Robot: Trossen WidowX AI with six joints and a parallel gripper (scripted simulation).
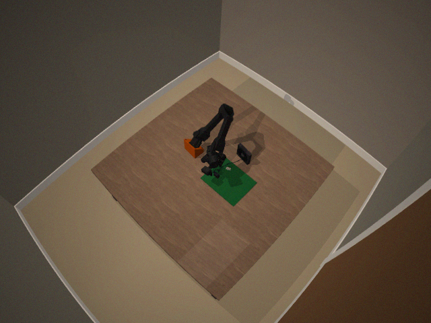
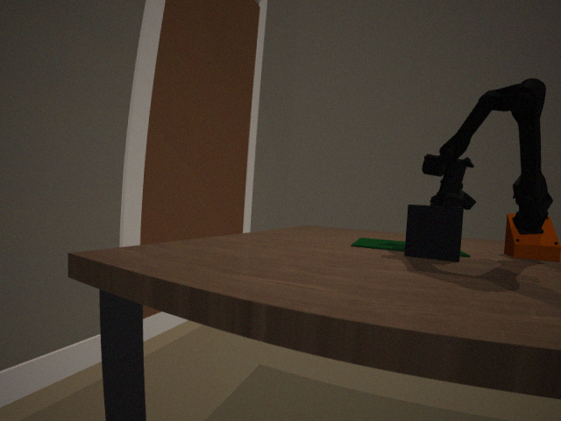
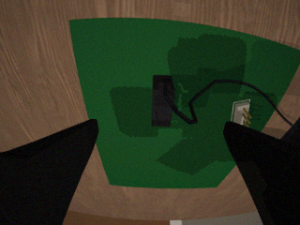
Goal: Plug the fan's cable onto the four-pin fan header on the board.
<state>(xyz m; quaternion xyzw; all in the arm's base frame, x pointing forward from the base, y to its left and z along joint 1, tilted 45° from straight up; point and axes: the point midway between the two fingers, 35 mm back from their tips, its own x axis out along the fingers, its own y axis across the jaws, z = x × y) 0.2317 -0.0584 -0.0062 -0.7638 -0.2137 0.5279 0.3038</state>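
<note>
The black plug is 1 cm ahead of my gripper tip and 4 cm below it. From my gripper tip the other things lie so: green board: 9 cm ahead, 3 cm to the left, 8 cm below; black fan: 5 cm ahead, 23 cm to the left; pale part: 3 cm ahead, 10 cm to the left, 5 cm below.
</note>
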